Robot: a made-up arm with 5 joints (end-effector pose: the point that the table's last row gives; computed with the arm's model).
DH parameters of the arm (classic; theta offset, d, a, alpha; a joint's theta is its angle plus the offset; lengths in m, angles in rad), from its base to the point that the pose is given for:
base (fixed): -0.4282 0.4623 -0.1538 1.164
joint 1: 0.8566 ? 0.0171 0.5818
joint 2: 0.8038 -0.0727 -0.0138 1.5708
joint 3: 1.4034 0 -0.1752 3.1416
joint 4: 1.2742 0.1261 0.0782 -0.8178
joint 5: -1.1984 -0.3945 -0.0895 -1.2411
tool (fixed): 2.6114 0.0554 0 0
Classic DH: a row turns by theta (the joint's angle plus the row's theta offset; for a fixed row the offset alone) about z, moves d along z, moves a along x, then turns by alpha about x.
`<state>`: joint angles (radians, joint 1 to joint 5).
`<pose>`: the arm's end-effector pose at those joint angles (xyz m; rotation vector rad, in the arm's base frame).
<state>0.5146 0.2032 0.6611 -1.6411 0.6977</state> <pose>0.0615 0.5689 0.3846 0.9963 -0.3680 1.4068</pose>
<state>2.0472 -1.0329 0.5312 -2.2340 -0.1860</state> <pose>0.1582 0.4405 0.1393 1.4746 -0.2083 0.9948</pose>
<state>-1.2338 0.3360 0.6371 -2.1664 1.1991</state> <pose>0.3123 0.4537 0.3749 1.8471 -0.4258 0.1393</pose>
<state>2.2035 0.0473 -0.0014 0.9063 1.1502</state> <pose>-0.2703 0.3186 0.3870 -1.6903 -1.0013 -1.4504</pose>
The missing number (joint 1, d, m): -0.1188
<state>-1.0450 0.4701 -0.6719 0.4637 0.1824</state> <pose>0.1810 0.1731 0.4035 -1.1275 1.0254 0.1667</pose>
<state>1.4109 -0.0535 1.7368 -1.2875 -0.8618</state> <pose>-0.0819 0.5168 0.3386 2.4659 0.3412 0.7744</pose>
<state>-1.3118 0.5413 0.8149 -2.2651 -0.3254</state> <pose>0.3109 0.4107 0.3274 -2.5810 1.0508 1.2195</pose>
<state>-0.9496 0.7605 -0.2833 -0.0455 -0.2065</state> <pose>0.1170 0.0874 0.4475 -0.2747 0.0828 -0.2025</pose>
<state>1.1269 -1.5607 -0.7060 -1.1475 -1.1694</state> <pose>-0.0181 -0.0309 0.3292 0.1275 -0.2890 -0.0970</pose>
